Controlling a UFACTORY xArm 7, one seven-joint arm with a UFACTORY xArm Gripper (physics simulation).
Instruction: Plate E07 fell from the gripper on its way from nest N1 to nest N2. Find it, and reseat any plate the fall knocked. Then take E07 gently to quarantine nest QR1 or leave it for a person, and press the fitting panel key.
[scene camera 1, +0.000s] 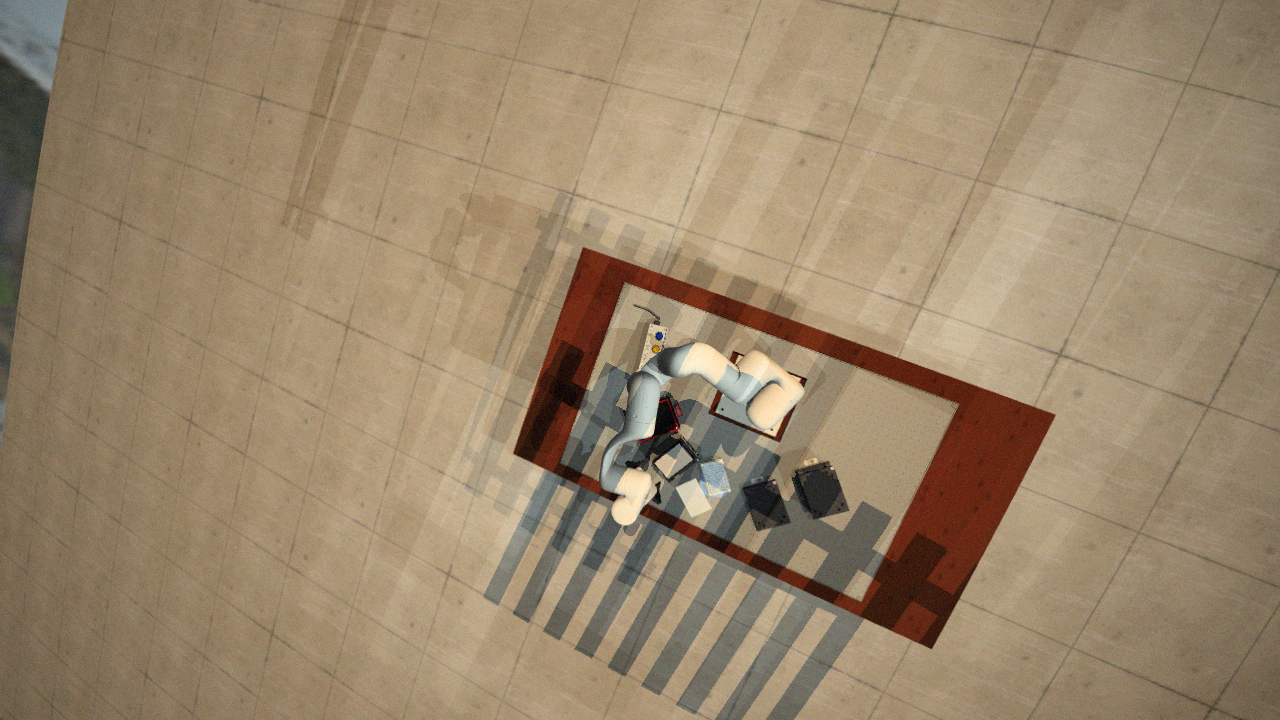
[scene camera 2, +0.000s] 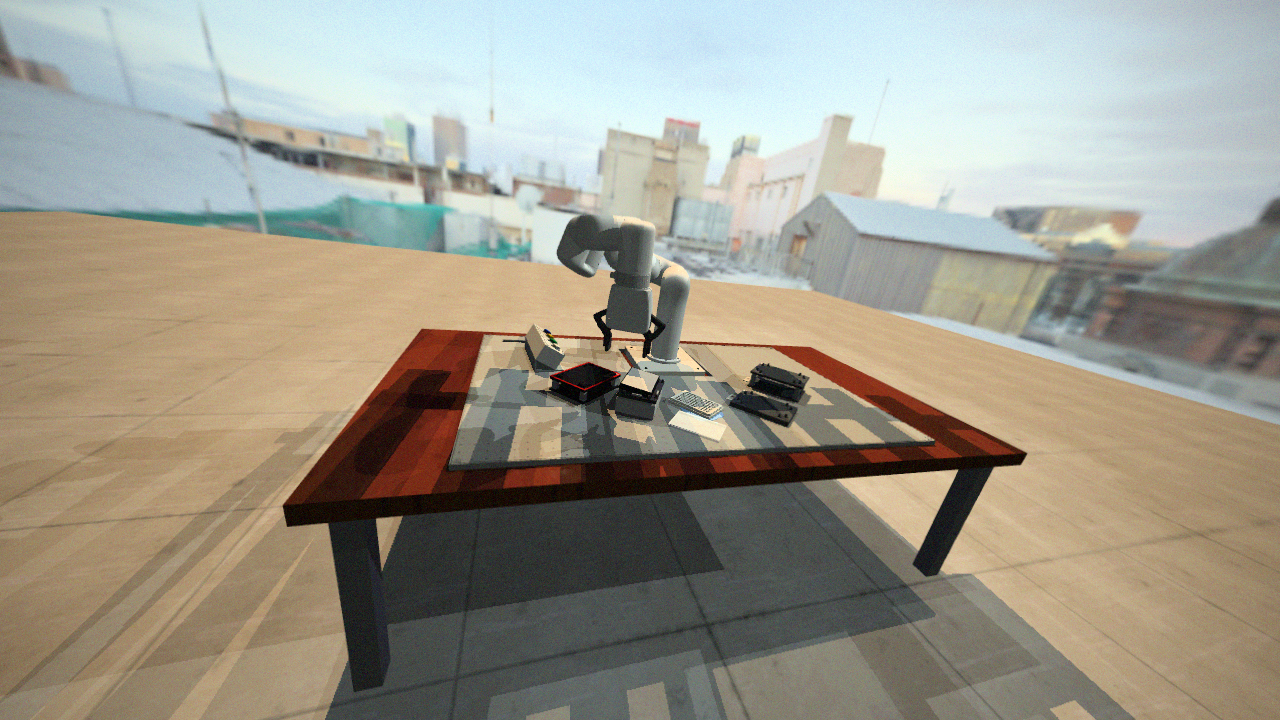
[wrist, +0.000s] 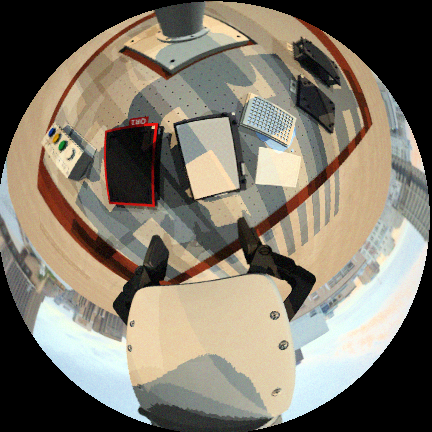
Scene:
A flat white lid shows in scene camera 1 (690, 492), in scene camera 2 and in the wrist view. A clear well plate shows in scene camera 1, in scene camera 2 (687, 400) and in the wrist view. One and the same spot on the flat white lid: (scene camera 2: 698, 426) is (wrist: 280, 172). One and the same spot on the clear well plate: (wrist: 258, 114) is (scene camera 1: 712, 469).

